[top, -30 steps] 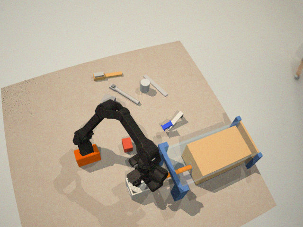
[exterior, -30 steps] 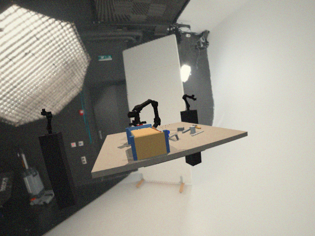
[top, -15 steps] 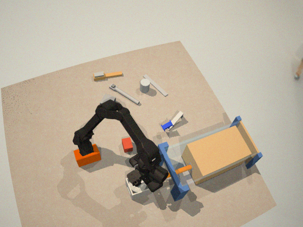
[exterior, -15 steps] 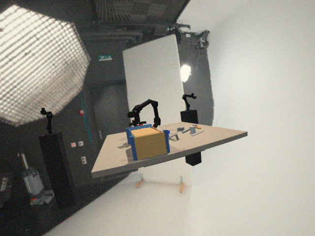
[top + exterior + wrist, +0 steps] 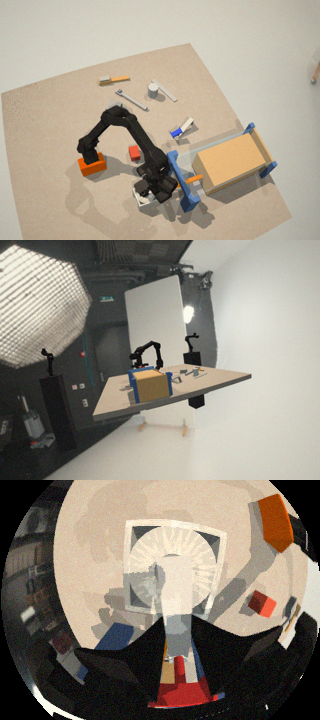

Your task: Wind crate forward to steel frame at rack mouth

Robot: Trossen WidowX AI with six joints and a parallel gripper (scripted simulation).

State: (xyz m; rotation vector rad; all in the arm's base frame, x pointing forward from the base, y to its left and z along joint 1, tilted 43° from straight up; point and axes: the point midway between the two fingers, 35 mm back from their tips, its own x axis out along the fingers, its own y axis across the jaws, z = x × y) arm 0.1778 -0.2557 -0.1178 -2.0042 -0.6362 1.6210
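Now: gripper tip 2 cm below the red-knobbed winch handle and 1 cm short of it. Round my gripper tip: hand winch: 7 cm behind, 6 cm below, 1 cm to the right; blue steel frame: 11 cm ahead, 3 cm to the right, 2 cm above; red knob: 5 cm ahead, 5 cm above, 1 cm to the left.
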